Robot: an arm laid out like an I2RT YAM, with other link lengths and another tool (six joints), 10 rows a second.
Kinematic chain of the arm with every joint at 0, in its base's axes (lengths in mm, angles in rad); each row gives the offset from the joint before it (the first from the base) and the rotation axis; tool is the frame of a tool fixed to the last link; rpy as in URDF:
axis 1: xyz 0 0 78.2 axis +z
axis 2: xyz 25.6 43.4 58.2 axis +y
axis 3: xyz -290.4 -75.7 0 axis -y
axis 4: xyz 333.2 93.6 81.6 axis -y
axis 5: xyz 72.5 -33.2 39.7 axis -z
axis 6: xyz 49.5 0 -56.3 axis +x
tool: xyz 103 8 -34 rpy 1.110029 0.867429 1.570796
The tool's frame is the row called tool.
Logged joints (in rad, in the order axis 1, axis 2, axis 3, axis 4, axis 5, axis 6), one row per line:
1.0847, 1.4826, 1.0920, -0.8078, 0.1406, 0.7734
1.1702, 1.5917, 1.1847, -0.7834, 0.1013, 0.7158
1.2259, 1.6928, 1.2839, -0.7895, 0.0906, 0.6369
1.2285, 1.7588, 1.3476, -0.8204, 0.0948, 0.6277
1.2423, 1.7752, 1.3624, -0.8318, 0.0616, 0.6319
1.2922, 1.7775, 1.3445, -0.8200, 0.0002, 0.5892
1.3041, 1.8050, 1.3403, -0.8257, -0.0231, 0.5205
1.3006, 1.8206, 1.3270, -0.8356, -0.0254, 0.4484
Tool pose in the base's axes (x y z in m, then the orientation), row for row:
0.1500, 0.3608, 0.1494, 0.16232, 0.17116, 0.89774, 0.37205
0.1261, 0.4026, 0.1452, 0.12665, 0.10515, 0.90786, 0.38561
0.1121, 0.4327, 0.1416, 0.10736, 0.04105, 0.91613, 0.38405
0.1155, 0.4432, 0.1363, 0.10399, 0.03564, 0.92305, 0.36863
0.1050, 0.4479, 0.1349, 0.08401, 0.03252, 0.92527, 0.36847
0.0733, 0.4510, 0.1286, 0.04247, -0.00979, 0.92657, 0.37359
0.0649, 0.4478, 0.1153, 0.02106, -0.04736, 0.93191, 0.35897
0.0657, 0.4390, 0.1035, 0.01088, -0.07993, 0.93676, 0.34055
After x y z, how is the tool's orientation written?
As a quaternion, w x y z.
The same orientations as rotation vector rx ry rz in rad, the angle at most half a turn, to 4 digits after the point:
0.4884, 2.5616, 1.0616
0.3061, 2.6428, 1.1225
0.1208, 2.6966, 1.1304
0.1051, 2.7223, 1.0872
0.0970, 2.7609, 1.0995
-0.0300, 2.8347, 1.1430
-0.1468, 2.8891, 1.1129
-0.2494, 2.9227, 1.0625

